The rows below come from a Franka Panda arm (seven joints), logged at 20 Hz.
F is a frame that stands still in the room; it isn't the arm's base.
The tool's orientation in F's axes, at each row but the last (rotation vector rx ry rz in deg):
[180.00, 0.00, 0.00]
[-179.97, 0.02, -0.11]
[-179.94, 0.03, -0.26]
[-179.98, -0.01, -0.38]
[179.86, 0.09, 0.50]
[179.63, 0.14, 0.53]
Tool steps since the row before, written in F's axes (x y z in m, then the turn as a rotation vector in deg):
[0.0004, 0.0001, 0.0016, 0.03, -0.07, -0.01]
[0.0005, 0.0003, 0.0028, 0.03, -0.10, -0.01]
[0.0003, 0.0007, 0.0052, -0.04, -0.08, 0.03]
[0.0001, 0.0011, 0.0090, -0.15, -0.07, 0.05]
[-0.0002, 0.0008, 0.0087, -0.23, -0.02, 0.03]
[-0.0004, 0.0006, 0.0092, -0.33, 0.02, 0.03]
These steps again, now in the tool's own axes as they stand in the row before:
[0.0004, -0.0001, -0.0016, 0.03, 0.07, 0.01]
[0.0005, -0.0003, -0.0028, 0.03, 0.10, 0.01]
[0.0003, -0.0007, -0.0052, -0.04, 0.08, -0.03]
[0.0001, -0.0011, -0.0090, -0.15, 0.07, -0.05]
[-0.0002, -0.0008, -0.0087, -0.23, 0.02, -0.03]
[-0.0003, -0.0005, -0.0092, -0.33, -0.02, -0.03]

